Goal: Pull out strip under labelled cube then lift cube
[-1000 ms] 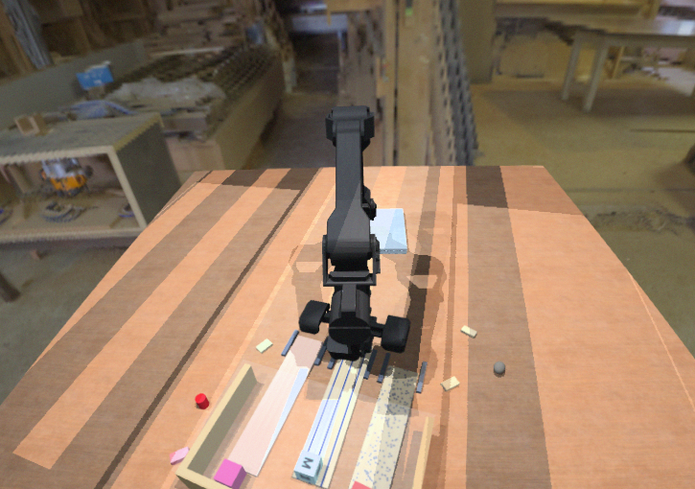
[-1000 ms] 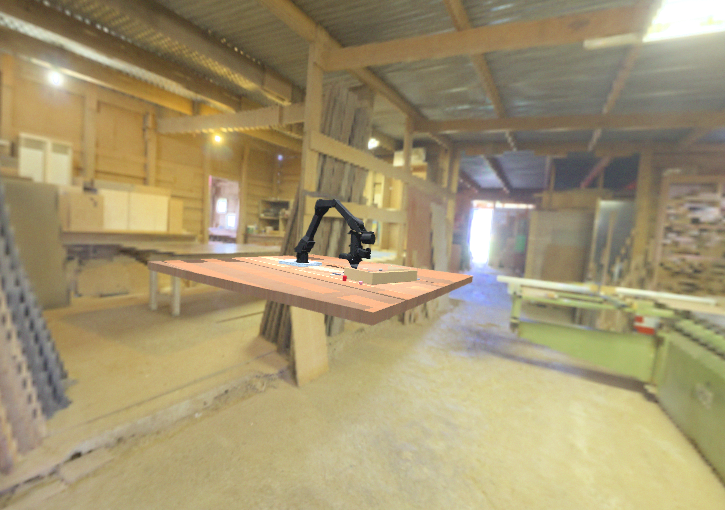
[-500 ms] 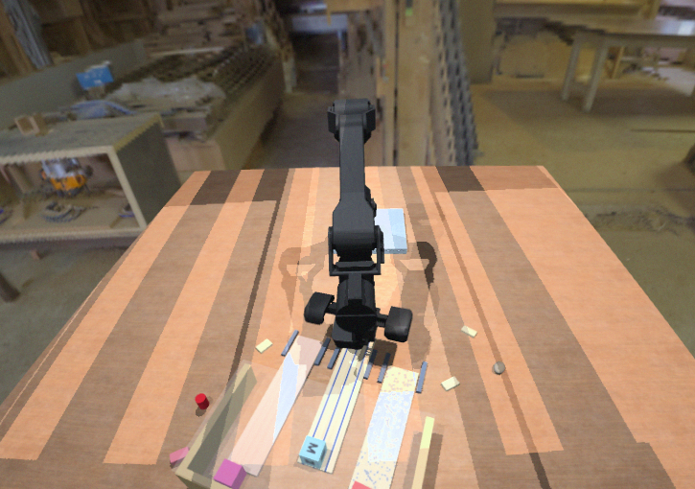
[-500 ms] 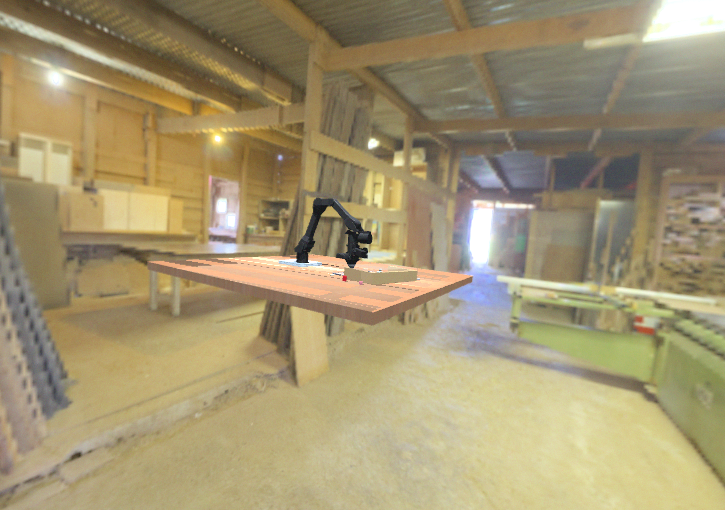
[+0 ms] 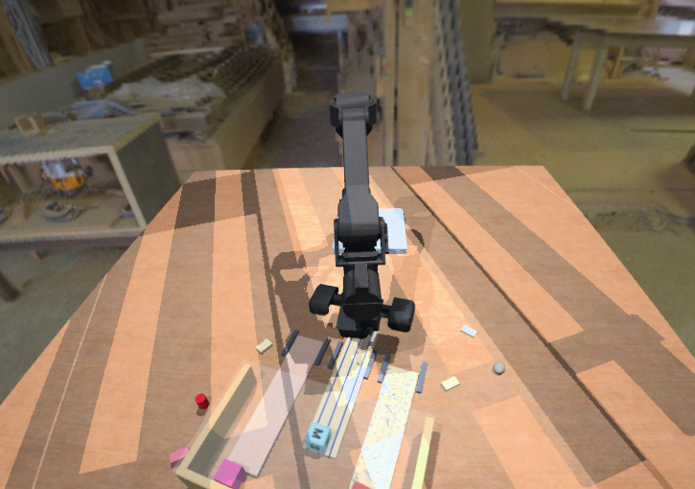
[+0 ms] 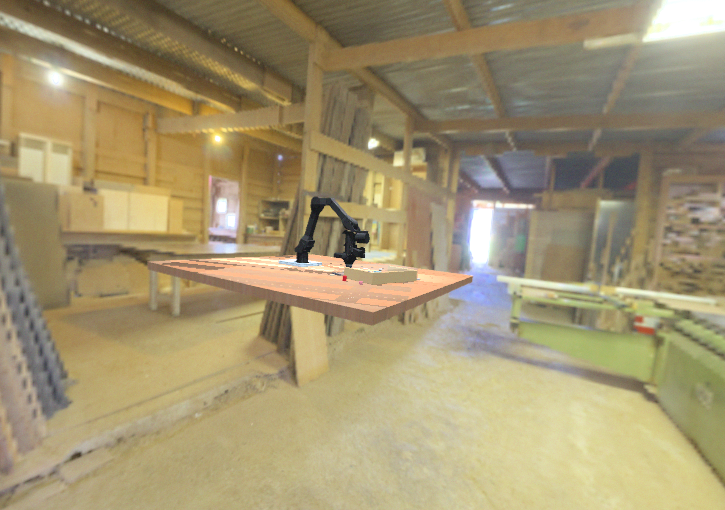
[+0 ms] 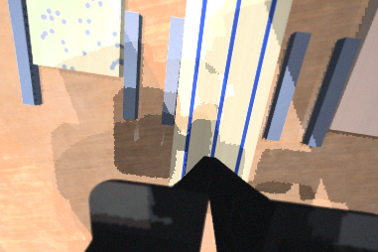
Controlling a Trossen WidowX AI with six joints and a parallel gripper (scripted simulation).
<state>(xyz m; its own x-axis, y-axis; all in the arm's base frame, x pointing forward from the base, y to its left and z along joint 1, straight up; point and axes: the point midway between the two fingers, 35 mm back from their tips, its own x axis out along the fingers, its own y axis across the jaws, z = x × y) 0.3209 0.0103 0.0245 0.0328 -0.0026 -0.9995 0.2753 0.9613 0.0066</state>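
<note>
Right now the striped strip is 100 mm ahead of my gripper tip and 30 mm to the right of it. The rest, counted from my gripper tip: cube: 210 mm ahead, 70 mm to the right, 20 mm above.
</note>
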